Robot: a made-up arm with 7 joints.
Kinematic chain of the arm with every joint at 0, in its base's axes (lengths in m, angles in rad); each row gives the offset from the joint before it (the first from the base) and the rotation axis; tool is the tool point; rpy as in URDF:
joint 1: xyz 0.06 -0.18 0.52 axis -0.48 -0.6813 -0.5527
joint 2: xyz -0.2 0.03 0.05 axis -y
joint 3: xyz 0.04 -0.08 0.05 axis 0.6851 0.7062 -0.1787
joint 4: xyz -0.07 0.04 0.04 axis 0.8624 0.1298 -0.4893
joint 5: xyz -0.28 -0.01 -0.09 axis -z
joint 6: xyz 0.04 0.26 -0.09 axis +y
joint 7: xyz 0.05 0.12 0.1 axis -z
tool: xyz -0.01 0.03 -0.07 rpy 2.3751 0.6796 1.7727
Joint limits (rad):
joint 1: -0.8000..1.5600
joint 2: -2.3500..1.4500
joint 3: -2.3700..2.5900
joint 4: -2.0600..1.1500
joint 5: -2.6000..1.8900
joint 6: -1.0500..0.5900
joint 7: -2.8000..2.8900
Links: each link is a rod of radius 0.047 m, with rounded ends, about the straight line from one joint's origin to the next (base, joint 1, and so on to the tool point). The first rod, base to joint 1, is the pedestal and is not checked.
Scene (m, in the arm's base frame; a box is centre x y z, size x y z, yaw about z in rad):
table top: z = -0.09
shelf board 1: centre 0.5 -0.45 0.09 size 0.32 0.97 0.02 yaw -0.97
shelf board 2: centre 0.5 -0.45 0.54 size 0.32 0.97 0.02 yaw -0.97
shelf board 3: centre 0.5 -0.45 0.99 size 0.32 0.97 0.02 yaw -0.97
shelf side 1: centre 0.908 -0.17 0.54 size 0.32 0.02 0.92 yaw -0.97
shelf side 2: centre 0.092 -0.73 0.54 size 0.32 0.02 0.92 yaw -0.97
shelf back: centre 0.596 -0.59 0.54 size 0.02 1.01 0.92 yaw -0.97
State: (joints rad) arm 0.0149 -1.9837 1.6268 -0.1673 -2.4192 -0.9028 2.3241
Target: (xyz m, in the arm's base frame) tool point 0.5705 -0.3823 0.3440
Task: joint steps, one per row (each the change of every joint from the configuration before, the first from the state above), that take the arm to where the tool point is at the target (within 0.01 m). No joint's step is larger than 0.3 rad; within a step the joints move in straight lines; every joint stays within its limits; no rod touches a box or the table.
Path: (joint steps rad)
1: -0.2367 -0.0196 -0.2906 0.1817 0.1667 0.1631 0.1886
2: -0.2368 -0.0195 -0.2906 0.1818 0.1667 0.1632 0.1887
3: -0.2367 -0.0196 -0.2906 0.1817 0.1667 0.1631 0.1886
4: -0.0349 -0.1025 0.2047 -0.1009 -0.0774 -0.0029 -0.1958
5: -0.0349 -0.1026 0.2047 -0.1009 -0.0774 -0.0029 -0.1959
6: -0.0349 -0.1025 0.2046 -0.1009 -0.0774 -0.0029 -0.1958
7: 0.2425 0.0988 0.1904 -0.0068 0.0251 -0.1905 -0.0207
8: 0.2426 0.0989 0.1904 -0.0068 0.0252 -0.1906 -0.0208

